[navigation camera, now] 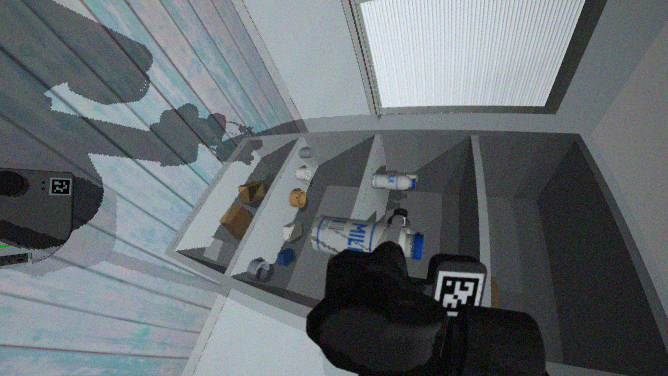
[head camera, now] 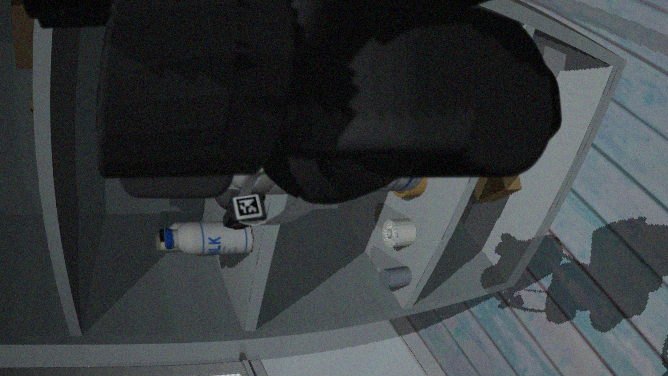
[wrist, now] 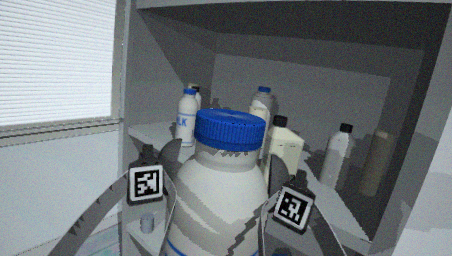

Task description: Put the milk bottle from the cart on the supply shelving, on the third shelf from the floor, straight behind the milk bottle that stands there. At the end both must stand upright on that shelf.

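Places are measured from the robot's base along level axes (x ahead, y left, z up), in metres.
Pixels of known places: gripper, fingertip midpoint: (wrist: 223,164); robot's base, origin of the base link: (navigation camera: 7,181).
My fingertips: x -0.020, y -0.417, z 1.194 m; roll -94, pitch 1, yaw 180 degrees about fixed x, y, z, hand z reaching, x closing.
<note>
Ahead of a thing's pixels: the offset from my fingertips to its top centre. "*": to the spot under its first point.
My gripper (wrist: 223,164) (navigation camera: 397,234) is shut on a white milk bottle with a blue cap @(0.045 m up, 0.001 m back, 0.032 m left) (wrist: 230,130) (navigation camera: 345,234). The held bottle is about upright, in front of the shelving; in the head view the arm and wrist largely hide it. Another milk bottle @(0.015 m down, 0.135 m ahead, 0.582 m right) (head camera: 192,238) (navigation camera: 392,181) (wrist: 186,120) stands upright on the third shelf @(* 0.221 m down, 0.266 m ahead, 0.603 m right) (head camera: 257,295) (navigation camera: 376,155) (wrist: 150,134), near the shelving's side wall. It is to the left of the held bottle in the wrist view. A dark-capped item shows partly behind it there.
In the wrist view, a blue-capped bottle @(0.017 m up, 0.112 m back, 0.693 m right) (wrist: 262,102), a cream carton @(0.023 m down, 0.143 m back, 0.382 m right) (wrist: 286,150), a black-capped bottle @(0.027 m down, 0.314 m back, 0.439 m right) (wrist: 337,155) and a brown item @(0.025 m down, 0.413 m back, 0.419 m right) (wrist: 376,162) stand farther right. The shelf below holds an orange cup @(0.610 m down, 0.019 m ahead, 0.637 m right) (navigation camera: 298,198) and a white roll @(0.600 m down, 0.158 m ahead, 0.670 m right) (navigation camera: 303,173). Brown boxes @(1.017 m down, 0.180 m back, 0.612 m right) (navigation camera: 236,220) are on the bottom shelf.
</note>
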